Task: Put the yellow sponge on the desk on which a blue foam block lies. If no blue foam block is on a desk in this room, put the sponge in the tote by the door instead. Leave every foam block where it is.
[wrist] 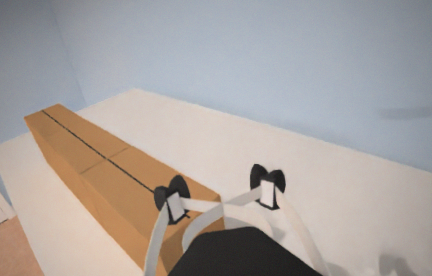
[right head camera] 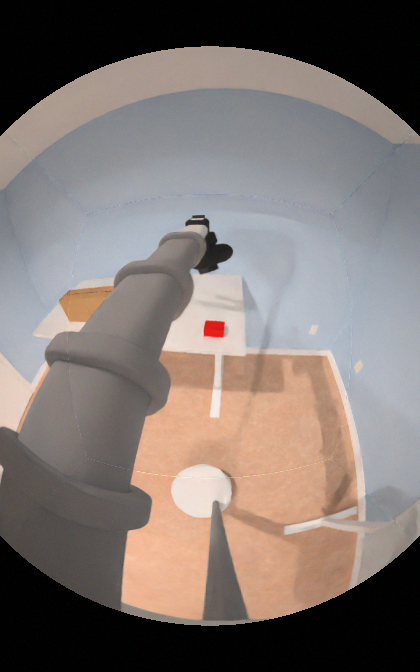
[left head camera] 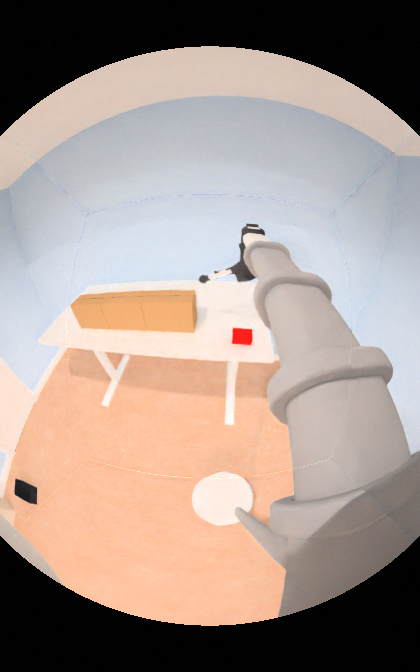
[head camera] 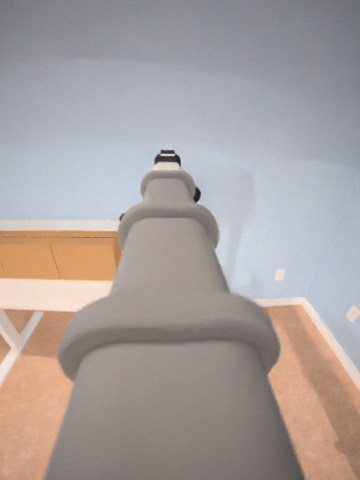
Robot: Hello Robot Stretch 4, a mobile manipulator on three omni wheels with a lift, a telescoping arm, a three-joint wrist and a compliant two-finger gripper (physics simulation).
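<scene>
My gripper (left head camera: 204,278) (wrist: 219,184) is open, with no object between its fingertips. It is above the white desk (head camera: 55,295) (left head camera: 215,312) (right head camera: 232,345) (wrist: 275,145), near the right end of a row of brown boxes (head camera: 85,257) (left head camera: 145,312) (right head camera: 87,305) (wrist: 100,165). A red foam block (left head camera: 242,336) (right head camera: 214,329) lies near the desk's front right corner, right of the boxes. The wrist view looks along the box tops and shows the desk strip behind them, up to the wall. No blue foam block and no yellow sponge show in these views.
A small black box-shaped object (left head camera: 26,491) is on the floor at the far left. A round white disc (left head camera: 220,495) (right head camera: 200,490) is on the floor before the desk. A white leg foot (right head camera: 305,526) stands at the right wall. The extended arm (head camera: 170,400) hides part of the desk.
</scene>
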